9 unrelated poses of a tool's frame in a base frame.
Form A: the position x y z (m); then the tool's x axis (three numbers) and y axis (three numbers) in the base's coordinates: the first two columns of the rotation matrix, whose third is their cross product.
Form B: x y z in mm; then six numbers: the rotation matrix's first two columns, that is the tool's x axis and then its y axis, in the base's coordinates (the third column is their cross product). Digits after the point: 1 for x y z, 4 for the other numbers.
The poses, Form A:
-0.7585 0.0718 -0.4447 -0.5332 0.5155 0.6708 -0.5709 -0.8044 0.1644
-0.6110 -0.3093 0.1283 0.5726 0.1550 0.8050 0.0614 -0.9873 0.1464
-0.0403 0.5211 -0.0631 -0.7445 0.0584 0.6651 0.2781 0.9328 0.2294
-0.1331 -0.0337 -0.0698 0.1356 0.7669 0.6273 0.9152 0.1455 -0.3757
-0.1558 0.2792 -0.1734 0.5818 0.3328 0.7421 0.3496 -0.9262 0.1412
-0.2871 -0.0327 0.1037 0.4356 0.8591 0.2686 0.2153 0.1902 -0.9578
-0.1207 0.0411 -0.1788 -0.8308 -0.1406 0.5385 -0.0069 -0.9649 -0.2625
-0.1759 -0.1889 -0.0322 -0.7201 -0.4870 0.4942 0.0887 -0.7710 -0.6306
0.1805 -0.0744 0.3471 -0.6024 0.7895 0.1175 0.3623 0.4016 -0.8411
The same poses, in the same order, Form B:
-758.5 71.8 -444.7 -0.5332 0.5155 0.6708 -0.5709 -0.8044 0.1644
-611.0 -309.3 128.3 0.5726 0.1550 0.8050 0.0614 -0.9873 0.1464
-40.3 521.1 -63.1 -0.7445 0.0584 0.6651 0.2781 0.9328 0.2294
-133.1 -33.7 -69.8 0.1356 0.7669 0.6273 0.9152 0.1455 -0.3757
-155.8 279.2 -173.4 0.5818 0.3328 0.7421 0.3496 -0.9262 0.1412
-287.1 -32.7 103.7 0.4356 0.8591 0.2686 0.2153 0.1902 -0.9578
-120.7 41.1 -178.8 -0.8308 -0.1406 0.5385 -0.0069 -0.9649 -0.2625
-175.9 -188.9 -32.2 -0.7201 -0.4870 0.4942 0.0887 -0.7710 -0.6306
180.5 -74.4 347.1 -0.6024 0.7895 0.1175 0.3623 0.4016 -0.8411

